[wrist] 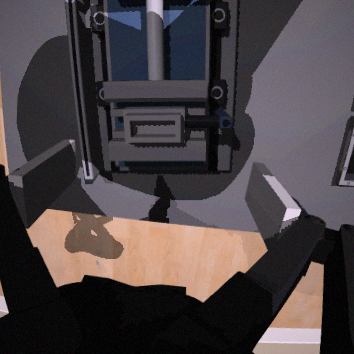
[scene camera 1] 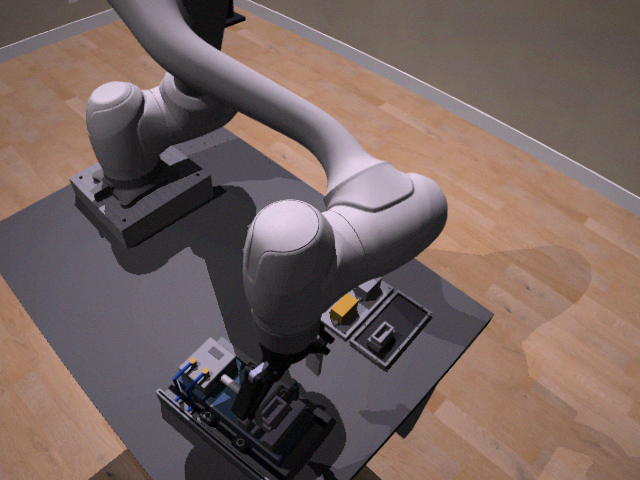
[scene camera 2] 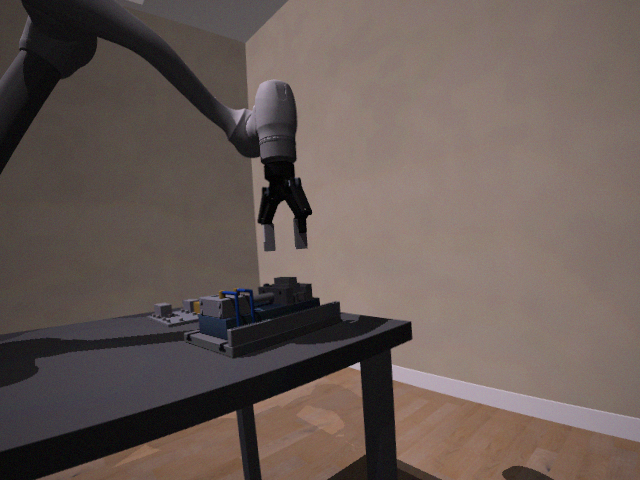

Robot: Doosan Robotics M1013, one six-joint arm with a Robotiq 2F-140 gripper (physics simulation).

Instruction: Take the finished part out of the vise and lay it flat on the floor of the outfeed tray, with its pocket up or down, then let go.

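Places are measured from the arm's base along level axes (x up, y left, z back), in centimetres.
Where they show: gripper, fingertip midpoint: (wrist: 161, 169) (scene camera 1: 285, 394) (scene camera 2: 284, 250); arm's base, origin of the base link: (scene camera 1: 135, 176).
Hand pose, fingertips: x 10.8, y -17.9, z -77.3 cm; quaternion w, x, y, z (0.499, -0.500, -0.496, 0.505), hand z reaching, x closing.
Things, the pixels of their top centre, and the offset from my fingertips. "spot": a spot on its surface instead.
- finished part, middle of its top: (wrist: 152, 128) (scene camera 1: 272, 409) (scene camera 2: 285, 277) dx -6.5, dy -1.5, dz +1.6 cm
- vise, middle of its top: (wrist: 147, 47) (scene camera 1: 241, 391) (scene camera 2: 262, 288) dx -8.1, dy -2.8, dz +8.7 cm
- pocketed part, middle of its top: (scene camera 1: 382, 331) dx -13.9, dy +29.9, dz -0.1 cm
- yellow block, middle of its top: (scene camera 1: 344, 304) (scene camera 2: 202, 302) dx -13.6, dy +29.2, dz +10.5 cm
- long rail, surface spot: (wrist: 79, 100) spot: dx -13.0, dy -10.9, dz +2.6 cm
The finished part (scene camera 1: 270, 411) (scene camera 2: 285, 281) (wrist: 155, 118) sits between the vise jaws, its rectangular pocket facing up. The vise (scene camera 2: 213, 325) (wrist: 156, 151) has a long rod leading to its movable jaw. My gripper (scene camera 1: 280, 387) (scene camera 2: 285, 249) (wrist: 161, 169) is open and empty, pointing down, with its fingertips well above the part in the scene camera 2 view. In the wrist view the part lies ahead of the line between the fingers. The outfeed tray (scene camera 1: 407, 339) (wrist: 345, 183) is on the table; a corner shows in the wrist view.
Another pocketed part (scene camera 1: 381, 335) lies in the tray's near half, pocket up. Beside the tray, a plate holds a yellow block (scene camera 1: 344, 308) (scene camera 2: 196, 307) and grey blocks (scene camera 1: 369, 289) (scene camera 2: 162, 309). Blue hoses (scene camera 1: 196, 381) (scene camera 2: 237, 307) rise at the vise's rear. A long rail (scene camera 2: 284, 324) (wrist: 79, 100) flanks the vise.
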